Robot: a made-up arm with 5 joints.
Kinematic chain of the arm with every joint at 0, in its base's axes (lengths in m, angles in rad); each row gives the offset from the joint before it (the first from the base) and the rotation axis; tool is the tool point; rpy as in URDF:
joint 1: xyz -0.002 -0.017 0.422 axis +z
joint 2: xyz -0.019 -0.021 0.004 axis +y
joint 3: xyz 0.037 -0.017 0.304 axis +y
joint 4: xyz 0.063 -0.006 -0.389 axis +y
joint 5: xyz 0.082 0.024 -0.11 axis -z
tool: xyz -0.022 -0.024 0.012 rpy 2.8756 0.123 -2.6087
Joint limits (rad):
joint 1: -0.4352..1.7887
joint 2: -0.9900..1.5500
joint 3: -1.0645..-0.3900
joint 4: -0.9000..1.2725
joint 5: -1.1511..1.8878
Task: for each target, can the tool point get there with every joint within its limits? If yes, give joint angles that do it. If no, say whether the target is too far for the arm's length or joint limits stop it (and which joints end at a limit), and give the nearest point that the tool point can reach.
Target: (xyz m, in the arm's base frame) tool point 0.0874 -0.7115 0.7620
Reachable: no: joint limits stop it (at a limit: joint 1) | nearest point 0.3149 -0.2223 0.7620 | short by 0.540 m
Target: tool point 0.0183 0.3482 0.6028
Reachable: yes | joints 1.6183 -0.4851 -0.6546 0.1139 0.2555
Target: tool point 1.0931 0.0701 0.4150
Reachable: no: too far | nearest point 0.5578 0.0275 0.4203 | short by 0.537 m
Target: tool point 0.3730 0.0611 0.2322
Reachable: yes | joints 0.2900 0.5135 -0.6959 -0.2267 0.4390
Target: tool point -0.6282 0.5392 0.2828
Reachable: no: joint limits stop it (at a limit: joint 1, joint 3, joint 5) | nearest point -0.1247 0.4983 0.3133 | short by 0.506 m
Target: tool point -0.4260 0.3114 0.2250
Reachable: no: joint limits stop it (at a limit: joint 1, joint 5) | nearest point -0.0993 0.3837 0.2250 | short by 0.335 m
